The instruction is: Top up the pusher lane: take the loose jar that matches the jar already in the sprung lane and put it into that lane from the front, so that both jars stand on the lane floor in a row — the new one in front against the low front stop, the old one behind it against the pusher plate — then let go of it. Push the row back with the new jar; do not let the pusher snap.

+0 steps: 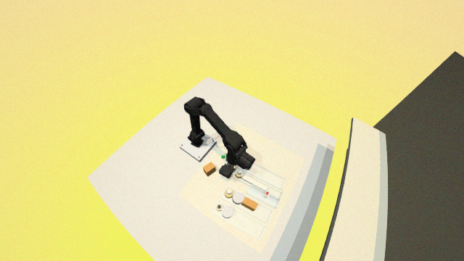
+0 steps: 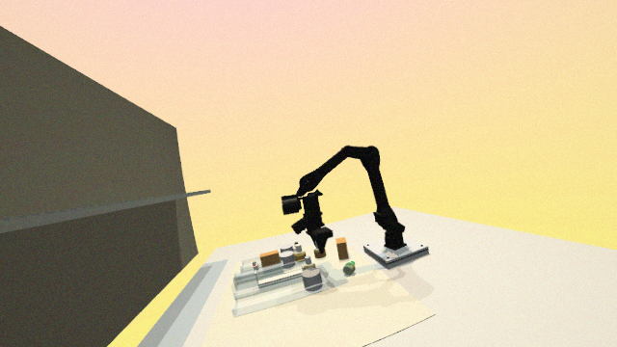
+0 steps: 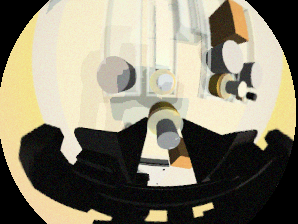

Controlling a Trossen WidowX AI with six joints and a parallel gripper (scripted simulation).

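Now: gripper tip 12 cm past the brown box, 6 cm to the left of it and 4 cm above it. The rest, counted from my gripper tip: red mark 23 cm ahead, 6 cm to the right, 1 cm below; clear sprung lane 20 cm ahead, 4 cm to the right, 6 cm below.
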